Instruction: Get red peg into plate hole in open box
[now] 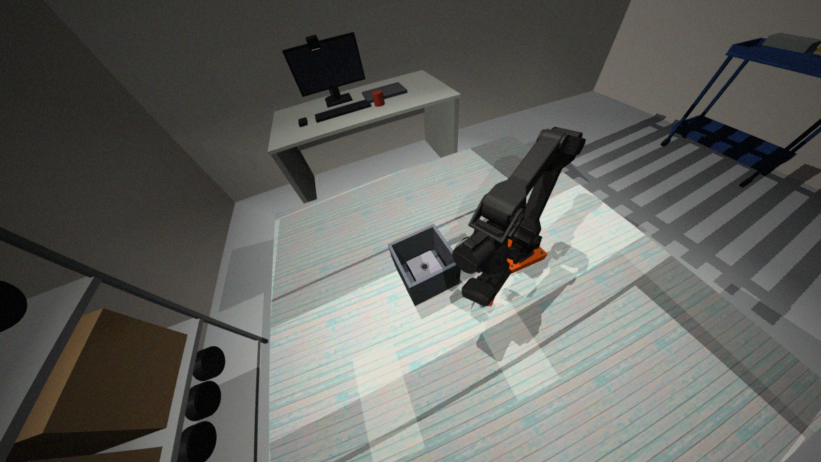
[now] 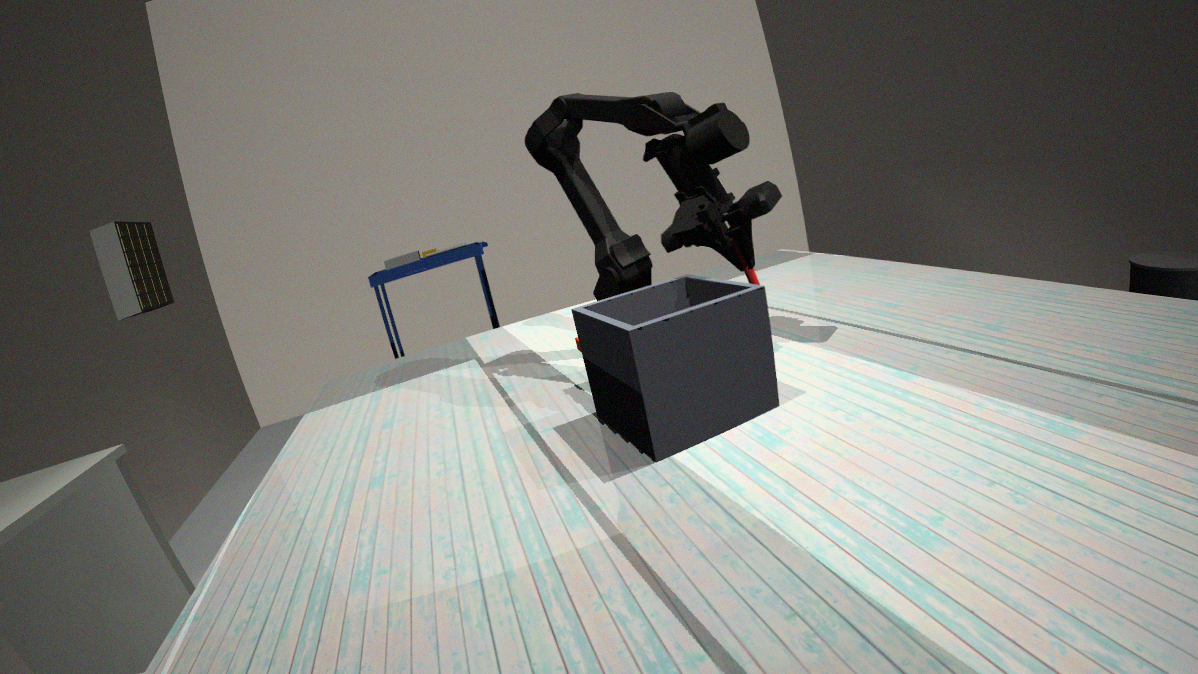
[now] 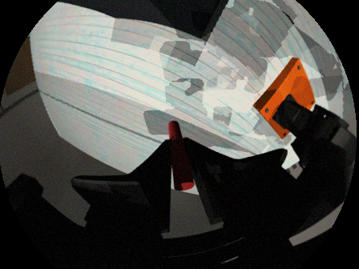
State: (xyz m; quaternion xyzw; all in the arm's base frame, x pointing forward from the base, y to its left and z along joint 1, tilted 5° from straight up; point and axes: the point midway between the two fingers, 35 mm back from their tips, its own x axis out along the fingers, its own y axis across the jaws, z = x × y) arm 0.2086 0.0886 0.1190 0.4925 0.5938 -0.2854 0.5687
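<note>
Now: the pale plate 20 cm to the right of my gripper tip, 9 cm ahead of it and 7 cm below it. Also, from my gripper tip: red peg: 1 cm above.
</note>
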